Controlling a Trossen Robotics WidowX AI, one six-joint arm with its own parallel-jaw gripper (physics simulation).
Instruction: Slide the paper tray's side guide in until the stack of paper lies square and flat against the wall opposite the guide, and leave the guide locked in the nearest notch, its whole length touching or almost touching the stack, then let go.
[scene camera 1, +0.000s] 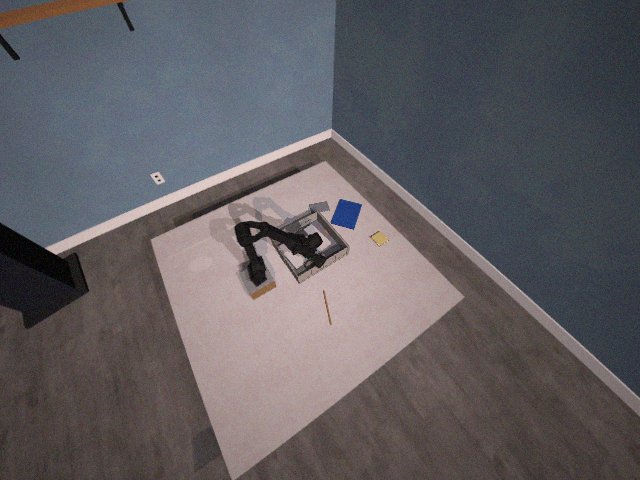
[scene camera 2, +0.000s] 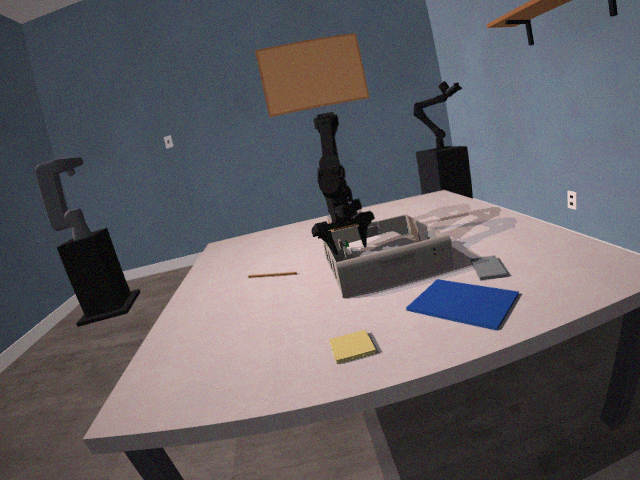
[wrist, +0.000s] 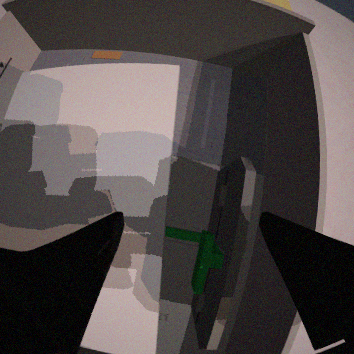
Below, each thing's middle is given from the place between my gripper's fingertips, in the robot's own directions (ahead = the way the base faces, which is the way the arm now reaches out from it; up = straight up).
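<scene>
Green tab (wrist: 208, 254): my hand 1 cm above it, 2 cm past it. From my hand: white paper stack (scene camera 2: 389, 240), 3 cm below, 10 cm to the left, 1 cm ahead; grey paper tray (scene camera 2: 432, 253), 1 cm below, 8 cm to the left, 2 cm ahead; blue book (scene camera 2: 486, 307), 5 cm below, 12 cm to the left, 37 cm ahead. Farthest from my hand of the things named here, going by their middles: the blue book.
</scene>
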